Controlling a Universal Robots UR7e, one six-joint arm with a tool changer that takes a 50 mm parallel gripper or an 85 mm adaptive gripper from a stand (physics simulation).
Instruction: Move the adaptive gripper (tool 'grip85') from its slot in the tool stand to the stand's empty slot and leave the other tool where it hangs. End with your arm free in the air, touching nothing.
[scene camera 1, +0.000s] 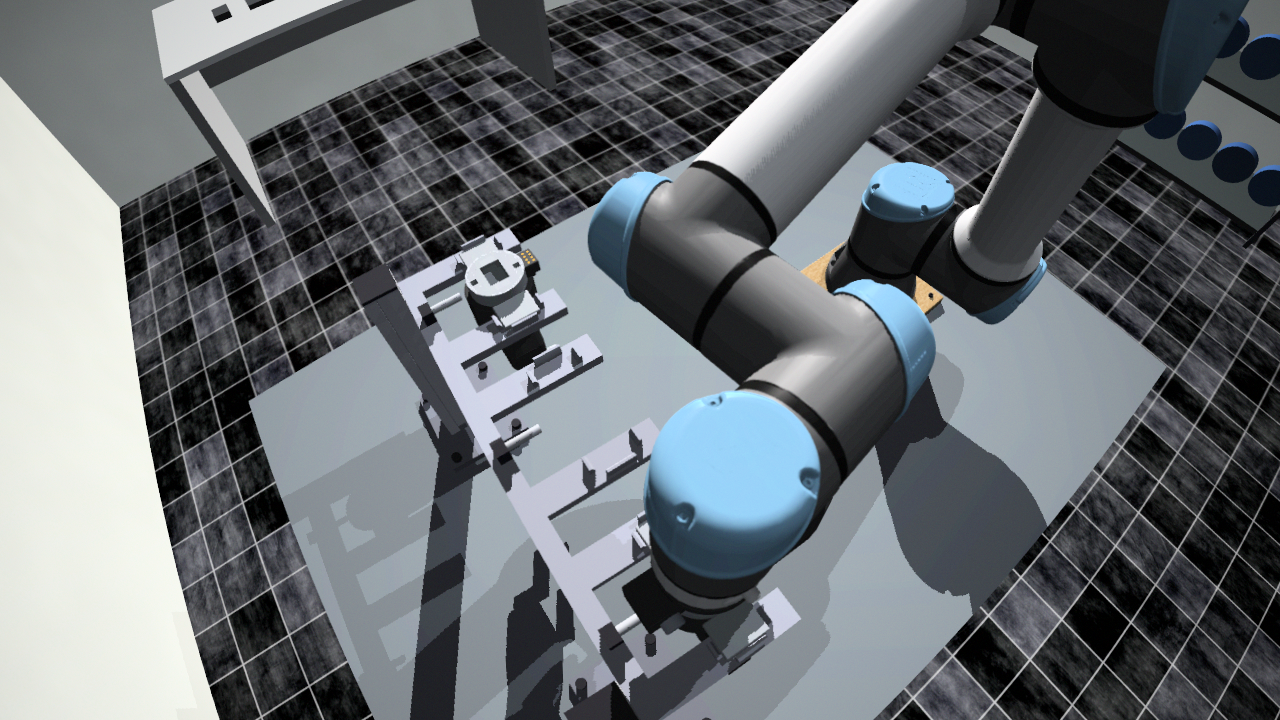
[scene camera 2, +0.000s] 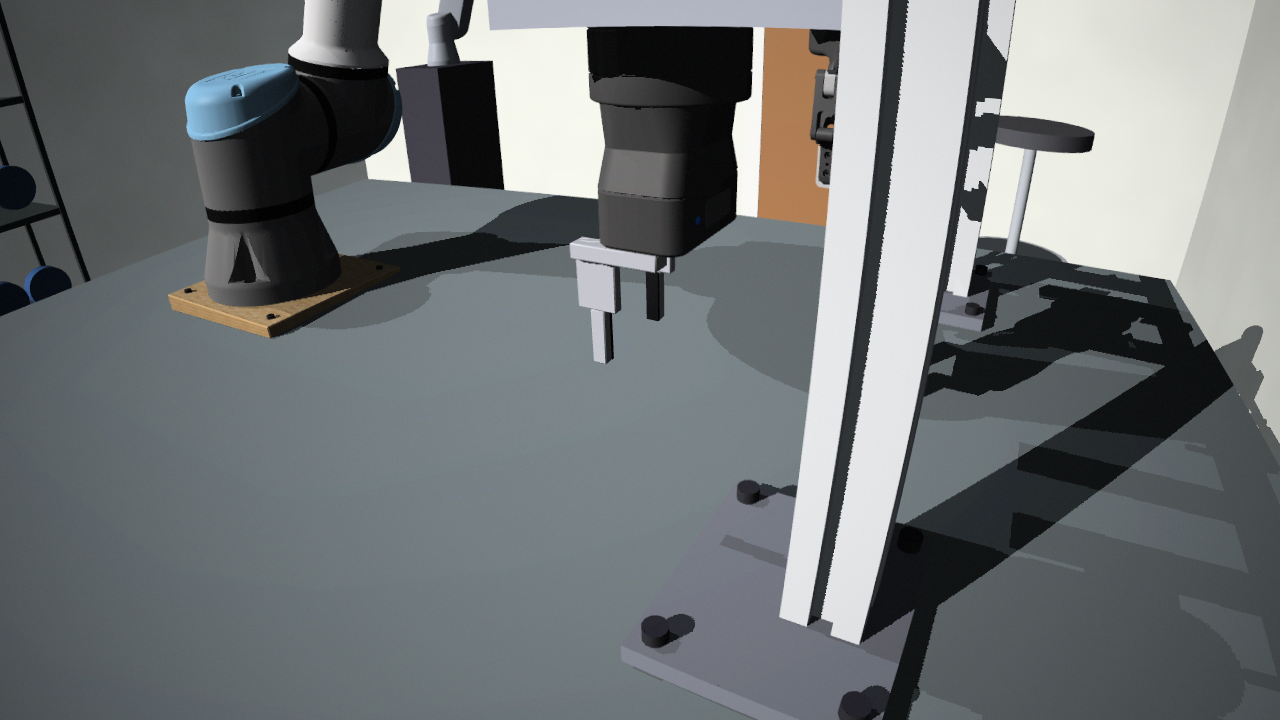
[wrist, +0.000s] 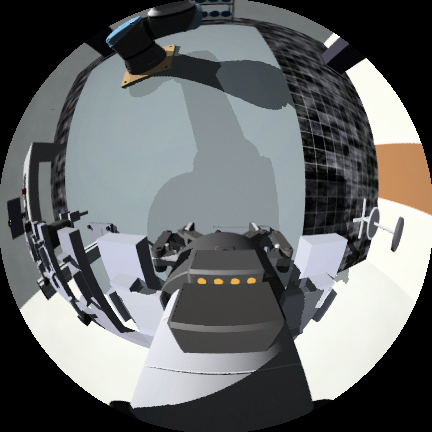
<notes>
In view: a parallel gripper (scene camera 2: 668, 181) and an adaptive gripper (wrist: 222, 257).
The parallel gripper is seen too in the wrist view (wrist: 66, 219).
</notes>
